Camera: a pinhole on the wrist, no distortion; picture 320 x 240 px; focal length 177.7 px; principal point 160.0 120.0 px. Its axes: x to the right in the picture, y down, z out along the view. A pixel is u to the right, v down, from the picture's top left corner.
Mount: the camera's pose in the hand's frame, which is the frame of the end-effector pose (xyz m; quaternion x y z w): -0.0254 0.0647 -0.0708 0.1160 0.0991 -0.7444 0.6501
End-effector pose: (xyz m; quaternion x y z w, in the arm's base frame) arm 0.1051 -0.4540 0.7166 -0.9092 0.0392 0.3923 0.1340
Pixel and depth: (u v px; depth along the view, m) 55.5 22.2 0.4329
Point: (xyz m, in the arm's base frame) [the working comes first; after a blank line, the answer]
In the camera's frame: -0.2546 -0.2383 0.4329

-0.3962 -0.5479 0.5774
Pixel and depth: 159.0 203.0 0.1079
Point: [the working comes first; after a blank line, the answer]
In the camera's frame: -0.0006 0.0504 0.1079

0.0914 -0.4697 0.6753
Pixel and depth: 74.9 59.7 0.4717
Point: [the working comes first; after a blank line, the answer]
In the camera's frame: -0.2259 -0.1601 0.4717

-0.3579 -0.4903 0.5169
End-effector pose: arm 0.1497 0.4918 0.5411 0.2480 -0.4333 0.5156 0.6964
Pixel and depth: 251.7 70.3 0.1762
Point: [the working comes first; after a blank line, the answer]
In the camera's frame: 0.0909 -0.0493 0.1762

0.1794 0.3664 0.5024
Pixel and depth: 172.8 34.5 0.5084
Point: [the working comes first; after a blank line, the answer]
In the camera's frame: 0.0366 -0.2446 0.5084

0.0651 -0.0056 0.4985
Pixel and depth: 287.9 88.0 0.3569
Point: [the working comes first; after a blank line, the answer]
In the camera's frame: 0.2569 -0.0643 0.3569

0.3275 0.1754 0.5471
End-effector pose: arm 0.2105 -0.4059 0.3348 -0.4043 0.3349 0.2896 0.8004
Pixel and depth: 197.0 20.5 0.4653
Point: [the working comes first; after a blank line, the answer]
In the camera's frame: 0.0969 -0.2605 0.4653

0.2174 -0.2445 0.7914
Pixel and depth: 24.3 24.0 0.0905
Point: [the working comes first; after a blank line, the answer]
In the camera's frame: -0.0691 -0.0489 0.0905

0.0990 -0.3334 0.3545
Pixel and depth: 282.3 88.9 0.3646
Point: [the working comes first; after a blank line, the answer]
In the camera's frame: 0.2509 -0.0638 0.3646

0.3882 -0.4010 0.6538
